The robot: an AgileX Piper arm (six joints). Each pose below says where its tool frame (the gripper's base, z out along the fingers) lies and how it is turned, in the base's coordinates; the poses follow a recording.
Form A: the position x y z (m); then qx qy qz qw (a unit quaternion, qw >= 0).
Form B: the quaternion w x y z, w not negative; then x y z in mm. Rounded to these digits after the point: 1 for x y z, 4 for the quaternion.
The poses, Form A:
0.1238 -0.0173 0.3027 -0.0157 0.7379 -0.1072 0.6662
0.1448 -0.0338 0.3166 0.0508 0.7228 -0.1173 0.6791
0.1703 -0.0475 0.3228 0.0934 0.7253 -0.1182 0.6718
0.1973 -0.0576 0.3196 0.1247 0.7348 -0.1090 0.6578
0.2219 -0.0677 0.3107 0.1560 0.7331 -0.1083 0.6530
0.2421 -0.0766 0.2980 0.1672 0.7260 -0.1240 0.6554
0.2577 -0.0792 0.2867 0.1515 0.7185 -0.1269 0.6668
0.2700 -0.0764 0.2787 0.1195 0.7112 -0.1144 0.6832
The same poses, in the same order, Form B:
0.6662 -0.0157 0.7379 -0.1072 123.8 -17.3 302.7
0.6791 0.0508 0.7228 -0.1173 144.8 -33.8 316.6
0.6718 0.0934 0.7253 -0.1182 170.3 -47.5 322.8
0.6578 0.1247 0.7348 -0.1090 197.3 -57.6 319.6
0.6530 0.1560 0.7331 -0.1083 221.9 -67.7 310.7
0.6554 0.1672 0.7260 -0.1240 242.1 -76.6 298.0
0.6668 0.1515 0.7185 -0.1269 257.7 -79.2 286.7
0.6832 0.1195 0.7112 -0.1144 270.0 -76.4 278.7

